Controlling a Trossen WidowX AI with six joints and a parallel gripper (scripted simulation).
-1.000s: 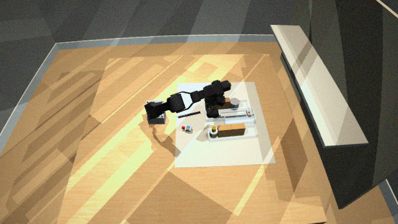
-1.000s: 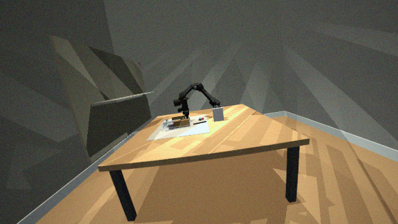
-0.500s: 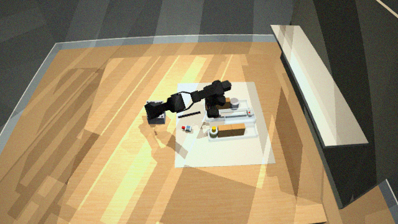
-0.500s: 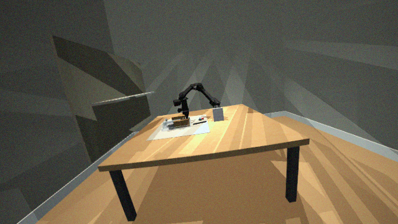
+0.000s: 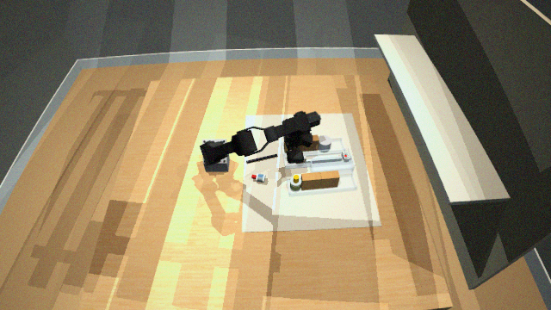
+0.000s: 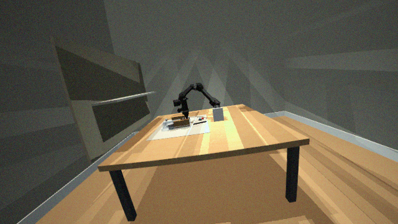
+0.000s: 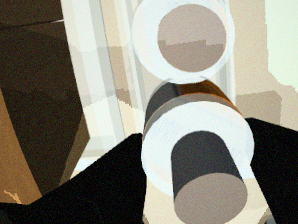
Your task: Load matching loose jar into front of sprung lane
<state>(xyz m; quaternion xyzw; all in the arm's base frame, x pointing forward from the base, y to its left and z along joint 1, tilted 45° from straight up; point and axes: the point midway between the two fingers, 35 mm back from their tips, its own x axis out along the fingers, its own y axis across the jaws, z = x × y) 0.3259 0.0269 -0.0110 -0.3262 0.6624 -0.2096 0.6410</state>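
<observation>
The pale mat is 6 cm ahead of my gripper tip, 5 cm below it and 1 cm to the left of it. Also, from my gripper tip: shelf (50 cm ahead, 31 cm above, 4 cm to the left); sprung lane (15 cm ahead, 4 cm below); black rod (13 cm behind, 5 cm below, 2 cm to the left).
</observation>
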